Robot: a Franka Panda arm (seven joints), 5 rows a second.
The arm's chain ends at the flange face. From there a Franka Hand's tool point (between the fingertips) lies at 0.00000 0.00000 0.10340 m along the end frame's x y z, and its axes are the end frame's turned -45 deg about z.
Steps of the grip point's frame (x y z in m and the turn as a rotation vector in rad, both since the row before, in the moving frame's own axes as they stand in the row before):
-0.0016, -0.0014, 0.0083, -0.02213, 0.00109, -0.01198
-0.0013, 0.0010, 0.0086, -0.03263, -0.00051, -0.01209
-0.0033, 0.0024, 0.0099, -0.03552, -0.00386, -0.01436
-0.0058, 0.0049, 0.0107, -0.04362, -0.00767, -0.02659
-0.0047, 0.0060, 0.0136, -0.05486, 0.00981, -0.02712
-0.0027, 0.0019, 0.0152, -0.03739, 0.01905, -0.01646
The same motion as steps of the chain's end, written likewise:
-0.0038, -0.0014, 0.0083, -0.01488, 0.01642, -0.01198
-0.0026, -0.0008, 0.0087, -0.02343, 0.02271, -0.01209
-0.0030, 0.0012, 0.0100, -0.02785, 0.02239, -0.01436
-0.0033, 0.0039, 0.0108, -0.03627, 0.02542, -0.02659
-0.0039, 0.0043, 0.0138, -0.03186, 0.04573, -0.02712
-0.0047, 0.0019, 0.0153, -0.01297, 0.03991, -0.01646

